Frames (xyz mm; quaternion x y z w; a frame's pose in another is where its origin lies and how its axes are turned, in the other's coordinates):
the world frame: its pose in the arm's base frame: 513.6 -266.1 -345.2 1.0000 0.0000 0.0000 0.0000
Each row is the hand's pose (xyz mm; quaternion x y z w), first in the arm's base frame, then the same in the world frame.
Working: the arm's base frame: its pose in the world frame: -513.6 -266.1 -345.2 1.0000 0.0000 0.0000 0.0000

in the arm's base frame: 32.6 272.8 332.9 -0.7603 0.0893 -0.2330 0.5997
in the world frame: -481.0 -538.9 -678.1 0.5997 0.2330 0.0893 0.7603
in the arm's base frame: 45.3 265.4 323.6 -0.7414 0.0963 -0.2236 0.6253
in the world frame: -468.3 -531.5 -668.8 0.6253 0.2236 0.0963 0.7414
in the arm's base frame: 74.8 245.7 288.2 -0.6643 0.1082 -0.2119 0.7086
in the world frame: -438.8 -511.8 -633.4 0.7086 0.2119 0.1082 0.6643
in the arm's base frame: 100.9 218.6 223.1 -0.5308 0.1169 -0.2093 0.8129
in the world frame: -412.7 -484.7 -568.3 0.8129 0.2093 0.1169 0.5308
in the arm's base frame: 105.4 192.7 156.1 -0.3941 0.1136 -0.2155 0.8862
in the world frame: -408.2 -458.8 -501.3 0.8862 0.2155 0.1136 0.3941
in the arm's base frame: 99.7 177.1 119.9 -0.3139 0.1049 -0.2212 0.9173
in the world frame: -413.9 -443.2 -465.1 0.9173 0.2212 0.1049 0.3139
